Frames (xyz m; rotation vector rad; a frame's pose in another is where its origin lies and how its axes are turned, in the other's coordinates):
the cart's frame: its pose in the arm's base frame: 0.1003 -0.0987 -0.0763 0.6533 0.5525 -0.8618
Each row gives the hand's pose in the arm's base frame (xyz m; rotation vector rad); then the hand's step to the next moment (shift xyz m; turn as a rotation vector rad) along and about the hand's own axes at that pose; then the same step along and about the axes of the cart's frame.
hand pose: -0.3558 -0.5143 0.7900 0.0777 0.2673 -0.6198
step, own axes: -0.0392 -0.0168 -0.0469 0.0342 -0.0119 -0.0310
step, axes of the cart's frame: -0.0120 -0.0446 -0.0434 0.0455 -0.0126 -0.0068
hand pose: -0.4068 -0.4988 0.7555 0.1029 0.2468 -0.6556
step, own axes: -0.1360 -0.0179 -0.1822 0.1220 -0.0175 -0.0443
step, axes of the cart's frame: -0.0349 -0.1183 -0.1918 0.1297 0.0012 0.0184
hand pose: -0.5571 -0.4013 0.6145 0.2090 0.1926 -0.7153
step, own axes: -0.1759 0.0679 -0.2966 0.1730 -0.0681 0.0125
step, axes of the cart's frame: -0.0235 -0.0497 -0.3471 0.1531 -0.0206 0.1043
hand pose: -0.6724 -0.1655 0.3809 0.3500 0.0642 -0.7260
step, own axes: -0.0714 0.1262 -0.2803 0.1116 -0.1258 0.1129
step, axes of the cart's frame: 0.0552 0.0860 -0.2986 0.0622 -0.0858 0.1727
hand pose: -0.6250 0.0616 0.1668 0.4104 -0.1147 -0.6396
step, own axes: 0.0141 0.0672 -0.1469 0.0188 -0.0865 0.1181
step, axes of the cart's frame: 0.0712 0.0796 -0.1220 -0.0236 -0.0833 0.1195
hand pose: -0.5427 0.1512 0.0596 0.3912 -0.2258 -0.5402
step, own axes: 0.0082 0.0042 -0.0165 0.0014 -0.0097 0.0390
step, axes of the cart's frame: 0.0138 0.0097 -0.0086 -0.0191 -0.0131 0.0328
